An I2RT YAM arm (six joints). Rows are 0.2 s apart.
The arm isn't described. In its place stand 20 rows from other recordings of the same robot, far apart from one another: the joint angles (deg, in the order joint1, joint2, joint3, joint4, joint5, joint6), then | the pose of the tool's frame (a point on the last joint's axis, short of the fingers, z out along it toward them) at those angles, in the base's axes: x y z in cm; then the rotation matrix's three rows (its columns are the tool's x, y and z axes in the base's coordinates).
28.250, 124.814, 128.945, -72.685, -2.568, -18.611 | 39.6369 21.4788 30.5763; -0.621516 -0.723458 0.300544; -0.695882 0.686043 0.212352; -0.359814 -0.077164 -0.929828
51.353, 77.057, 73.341, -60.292, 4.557, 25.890 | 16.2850 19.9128 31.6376; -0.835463 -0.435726 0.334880; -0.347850 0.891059 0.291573; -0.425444 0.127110 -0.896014
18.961, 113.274, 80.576, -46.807, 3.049, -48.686 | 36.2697 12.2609 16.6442; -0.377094 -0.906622 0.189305; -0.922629 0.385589 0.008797; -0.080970 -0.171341 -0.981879
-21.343, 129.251, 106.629, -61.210, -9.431, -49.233 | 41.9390 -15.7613 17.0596; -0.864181 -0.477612 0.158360; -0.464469 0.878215 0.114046; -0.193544 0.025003 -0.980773
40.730, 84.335, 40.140, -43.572, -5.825, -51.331 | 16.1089 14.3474 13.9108; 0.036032 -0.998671 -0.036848; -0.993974 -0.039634 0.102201; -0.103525 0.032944 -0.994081
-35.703, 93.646, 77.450, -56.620, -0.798, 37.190 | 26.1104 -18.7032 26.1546; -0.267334 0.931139 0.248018; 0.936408 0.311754 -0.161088; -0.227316 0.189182 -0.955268
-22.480, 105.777, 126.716, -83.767, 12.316, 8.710 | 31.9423 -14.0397 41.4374; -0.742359 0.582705 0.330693; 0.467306 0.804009 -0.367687; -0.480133 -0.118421 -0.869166
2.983, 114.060, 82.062, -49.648, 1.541, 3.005 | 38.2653 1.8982 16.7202; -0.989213 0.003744 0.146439; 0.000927 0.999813 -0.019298; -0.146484 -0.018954 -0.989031
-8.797, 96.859, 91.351, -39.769, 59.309, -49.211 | 35.7026 -8.6229 34.6330; -0.970560 -0.089967 0.223426; -0.240842 0.351329 -0.904745; 0.002901 -0.931920 -0.362653
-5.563, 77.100, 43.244, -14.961, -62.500, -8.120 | 25.9345 0.6467 21.6109; -0.665769 -0.636978 0.388601; -0.000684 0.521323 0.853359; -0.746157 0.567874 -0.347517
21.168, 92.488, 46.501, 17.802, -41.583, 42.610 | 30.2501 14.2476 19.5214; -0.876353 -0.302105 0.375151; 0.203685 0.473357 0.856998; -0.436484 0.827445 -0.353293
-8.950, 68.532, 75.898, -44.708, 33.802, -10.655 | 23.5001 -5.7059 38.7271; -0.693540 0.445636 0.566049; -0.046309 0.756520 -0.652329; -0.718929 -0.478629 -0.504040
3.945, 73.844, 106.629, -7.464, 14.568, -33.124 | 21.8158 0.6069 59.6566; 0.269774 0.367356 0.890096; -0.511536 0.837823 -0.190743; -0.815814 -0.403859 0.413939
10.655, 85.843, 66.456, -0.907, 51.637, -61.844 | 34.1280 3.5805 31.8749; -0.696885 -0.013628 0.717054; -0.687910 0.295439 -0.662945; -0.202810 -0.955265 -0.215262
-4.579, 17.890, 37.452, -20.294, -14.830, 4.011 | 8.8384 0.2063 33.1784; -0.025150 -0.176613 0.983959; 0.069849 0.981554 0.177967; -0.997241 0.073204 -0.012350
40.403, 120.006, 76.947, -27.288, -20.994, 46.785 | 30.2476 27.4204 11.7694; -0.998942 0.045460 0.006894; 0.043252 0.878194 0.476345; 0.015600 0.476139 -0.879232
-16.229, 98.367, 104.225, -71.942, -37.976, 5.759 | 33.0066 -7.3259 36.6084; -0.875212 0.068960 0.478799; 0.337134 0.796766 0.501502; -0.346907 0.600340 -0.720588
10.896, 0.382, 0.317, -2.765, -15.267, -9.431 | 10.5541 2.9863 16.9634; 0.024371 -0.442600 0.896388; -0.156288 0.883942 0.440704; -0.987411 -0.150835 -0.047630
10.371, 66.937, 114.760, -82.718, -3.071, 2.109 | 12.4056 2.4643 51.5579; -0.570553 -0.202126 0.795999; -0.067059 0.977470 0.200140; -0.818518 0.060811 -0.571253
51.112, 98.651, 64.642, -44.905, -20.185, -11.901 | 18.9461 25.4469 18.1792; -0.443594 -0.882674 -0.155279; -0.858296 0.368522 0.357099; -0.257978 0.291683 -0.921069
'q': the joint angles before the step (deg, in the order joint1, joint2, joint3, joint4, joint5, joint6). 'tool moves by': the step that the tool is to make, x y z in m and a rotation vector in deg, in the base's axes. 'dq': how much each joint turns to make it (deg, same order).
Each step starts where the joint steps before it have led.
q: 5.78, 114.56, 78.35, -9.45, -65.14, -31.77
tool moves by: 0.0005, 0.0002, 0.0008, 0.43, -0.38, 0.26
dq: 0.00, 0.01, 0.00, 0.63, -0.46, 0.22
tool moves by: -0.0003, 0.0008, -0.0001, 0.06, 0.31, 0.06
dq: 0.11, -0.01, -0.02, -0.07, -0.03, 0.24
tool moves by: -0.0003, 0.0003, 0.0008, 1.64, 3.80, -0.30
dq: 0.00, 0.00, 0.05, 0.07, -1.22, 4.08
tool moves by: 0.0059, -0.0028, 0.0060, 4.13, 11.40, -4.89
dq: -0.46, 0.01, 0.01, 5.23, -0.26, 17.56
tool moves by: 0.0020, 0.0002, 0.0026, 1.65, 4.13, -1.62
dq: 0.00, -0.02, -0.04, 2.23, 0.00, 6.69
